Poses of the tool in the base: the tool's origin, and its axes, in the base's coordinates. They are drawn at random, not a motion.
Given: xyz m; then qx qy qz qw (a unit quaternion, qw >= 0).
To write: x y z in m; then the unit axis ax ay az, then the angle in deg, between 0 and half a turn. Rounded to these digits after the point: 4 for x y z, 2 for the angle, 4 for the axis.
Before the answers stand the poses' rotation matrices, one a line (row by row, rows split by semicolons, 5 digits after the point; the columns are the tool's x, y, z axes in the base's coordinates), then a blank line. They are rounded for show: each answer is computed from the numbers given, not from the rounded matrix.
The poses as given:
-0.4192, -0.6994, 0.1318, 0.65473, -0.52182, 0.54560, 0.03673
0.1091, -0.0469, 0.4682, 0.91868, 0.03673, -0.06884, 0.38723
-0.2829, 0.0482, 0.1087, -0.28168, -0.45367, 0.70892, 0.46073
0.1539, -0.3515, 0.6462, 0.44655, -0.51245, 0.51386, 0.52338
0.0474, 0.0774, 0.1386, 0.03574, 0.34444, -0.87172, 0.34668
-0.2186, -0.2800, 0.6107, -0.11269, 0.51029, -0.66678, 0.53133
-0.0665, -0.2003, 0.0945, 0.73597, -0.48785, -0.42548, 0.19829
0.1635, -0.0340, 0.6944, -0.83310, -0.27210, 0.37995, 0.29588
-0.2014, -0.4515, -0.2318, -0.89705, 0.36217, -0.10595, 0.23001
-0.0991, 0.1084, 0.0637, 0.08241, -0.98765, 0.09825, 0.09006
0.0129, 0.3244, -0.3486, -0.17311, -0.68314, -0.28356, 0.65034
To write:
-0.13996 -0.72339 0.67611; -0.64323 -0.45271 -0.61751; 0.75278 -0.52132 -0.40194
0.98782 0.12080 -0.09804; 0.01417 -0.69741 -0.71653; -0.15493 0.70642 -0.69063
-0.41677 -0.39766 -0.81742; 0.90882 -0.16382 -0.38367; 0.01866 -0.90279 0.42968
-0.05332 -0.99557 -0.07748; 0.08022 0.07307 -0.99410; 0.99535 -0.05922 0.07597
-0.75707 0.62904 0.17651; -0.57980 -0.52235 -0.62529; -0.30113 -0.57573 0.76017
-0.40998 0.59355 0.69254; -0.82357 0.08541 -0.56075; -0.39199 -0.80025 0.45381
0.16194 -0.54935 -0.81975; -0.88682 -0.44537 0.12327; -0.43281 0.70701 -0.55930
0.56320 0.22853 -0.79409; 0.67821 -0.67683 0.28623; -0.47205 -0.69976 -0.53619
0.71521 -0.60103 0.35669; -0.69851 -0.63186 0.33592; 0.02348 -0.48941 -0.87174
-0.97020 -0.18048 -0.16170; -0.14509 0.96711 -0.20892; 0.19409 -0.17923 -0.96447
-0.09418 0.60534 -0.79038; -0.13230 0.77925 0.61259; 0.98672 0.16226 0.00670

-0.4192, -0.6994, 0.1318, 0.6552, -0.5222, 0.5460, 175.79
0.1091, -0.0469, 0.4682, 0.9964, 0.0398, -0.0747, 134.44
-0.2829, 0.0482, 0.1087, -0.3174, -0.5112, 0.7987, 125.13
0.1539, -0.3515, 0.6462, 0.5241, -0.6014, 0.6031, 116.88
0.0474, 0.0774, 0.1386, 0.0381, 0.3672, -0.9294, 139.43
-0.2186, -0.2800, 0.6107, -0.1330, 0.6023, -0.7871, 115.81
-0.0665, -0.2003, 0.0945, 0.7509, -0.4977, -0.4341, 157.13
0.1635, -0.0340, 0.6944, -0.8721, -0.2849, 0.3978, 145.58
-0.2014, -0.4515, -0.2318, -0.9218, 0.3721, -0.1089, 153.40
-0.0991, 0.1084, 0.0637, 0.0827, -0.9917, 0.0987, 169.67
0.0129, 0.3244, -0.3486, -0.2279, -0.8993, -0.3733, 98.87

